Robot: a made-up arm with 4 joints.
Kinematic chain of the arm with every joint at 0, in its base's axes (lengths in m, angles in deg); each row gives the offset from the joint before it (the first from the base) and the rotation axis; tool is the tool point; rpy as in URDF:
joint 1: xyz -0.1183 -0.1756 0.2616 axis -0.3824 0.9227 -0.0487
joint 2: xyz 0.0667 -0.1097 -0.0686 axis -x
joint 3: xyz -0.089 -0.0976 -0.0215 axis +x
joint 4: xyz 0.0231 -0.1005 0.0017 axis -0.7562 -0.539 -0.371
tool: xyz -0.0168 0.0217 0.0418 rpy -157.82 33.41 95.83
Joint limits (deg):
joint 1: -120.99..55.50
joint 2: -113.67..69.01
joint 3: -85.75..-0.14
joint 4: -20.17..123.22
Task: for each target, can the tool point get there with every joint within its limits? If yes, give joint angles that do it. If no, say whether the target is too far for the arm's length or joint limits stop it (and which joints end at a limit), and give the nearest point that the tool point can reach.
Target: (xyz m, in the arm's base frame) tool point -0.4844 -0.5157 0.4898
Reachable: no: too far | nearest point -0.2353 -0.4621 0.2573 | short by 0.345 m
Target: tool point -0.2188 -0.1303 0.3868
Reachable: no: joint limits stop it (at a limit: joint 2, joint 4) | nearest point -0.1273 -0.2469 0.3255 | short by 0.160 m
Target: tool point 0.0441 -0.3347 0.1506
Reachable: yes | joints -81.20 -26.83 -49.39 44.94
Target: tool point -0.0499 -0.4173 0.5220
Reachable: no: joint limits stop it (at a limit: joint 1, joint 3, joint 4) | nearest point -0.0477 -0.3894 0.3879 | short by 0.137 m
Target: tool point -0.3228 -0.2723 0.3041
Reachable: no: joint limits stop it (at a limit: joint 1, joint 2) | nearest point -0.2500 -0.3228 0.2140 | short by 0.126 m
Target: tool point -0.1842 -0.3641 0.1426
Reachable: yes | joints 19.64 -76.91 -69.80 38.71
